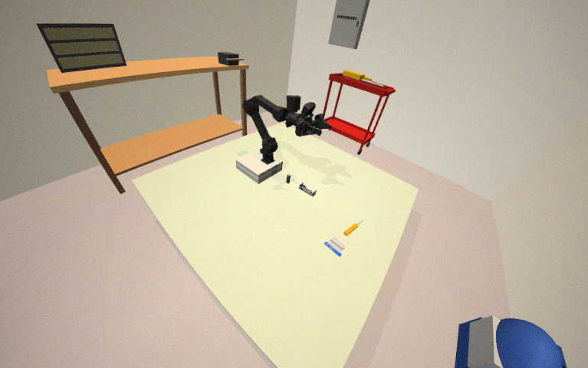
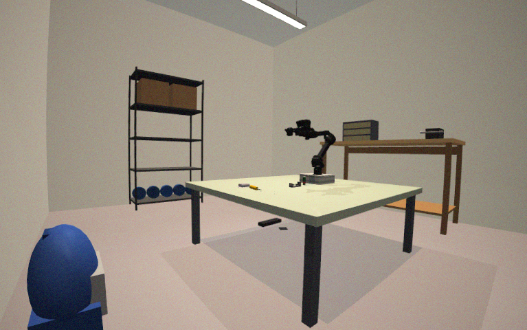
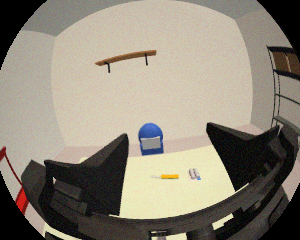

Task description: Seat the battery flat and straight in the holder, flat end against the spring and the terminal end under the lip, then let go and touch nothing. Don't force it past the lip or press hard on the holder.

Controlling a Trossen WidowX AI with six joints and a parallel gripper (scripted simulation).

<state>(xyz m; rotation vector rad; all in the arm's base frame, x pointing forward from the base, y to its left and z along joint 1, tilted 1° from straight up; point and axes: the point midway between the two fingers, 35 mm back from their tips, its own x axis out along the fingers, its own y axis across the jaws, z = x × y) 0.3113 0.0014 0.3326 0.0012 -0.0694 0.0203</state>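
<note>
Right now my gripper tip is 17 cm past the battery and 38 cm above it. Also, from my gripper tip: orange-handled screwdriver 29 cm ahead, 40 cm below.
</note>
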